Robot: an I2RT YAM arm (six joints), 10 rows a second.
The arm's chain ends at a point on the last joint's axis. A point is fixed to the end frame.
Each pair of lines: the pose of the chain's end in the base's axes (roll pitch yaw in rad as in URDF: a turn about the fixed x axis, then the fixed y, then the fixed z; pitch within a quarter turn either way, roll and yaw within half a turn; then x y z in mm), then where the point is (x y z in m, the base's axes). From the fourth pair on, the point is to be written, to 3 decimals.
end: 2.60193, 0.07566, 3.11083, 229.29, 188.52, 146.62
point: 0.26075 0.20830 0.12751
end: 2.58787, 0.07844, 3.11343, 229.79, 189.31, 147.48
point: 0.26123 0.20947 0.12875
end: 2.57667, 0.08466, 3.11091, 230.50, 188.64, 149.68
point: 0.26210 0.20895 0.13138
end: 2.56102, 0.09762, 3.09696, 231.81, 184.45, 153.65
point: 0.264 0.205 0.136
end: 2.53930, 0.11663, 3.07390, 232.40, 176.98, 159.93
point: 0.265 0.197 0.143
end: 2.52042, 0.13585, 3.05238, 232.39, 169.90, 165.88
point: 0.266 0.189 0.150
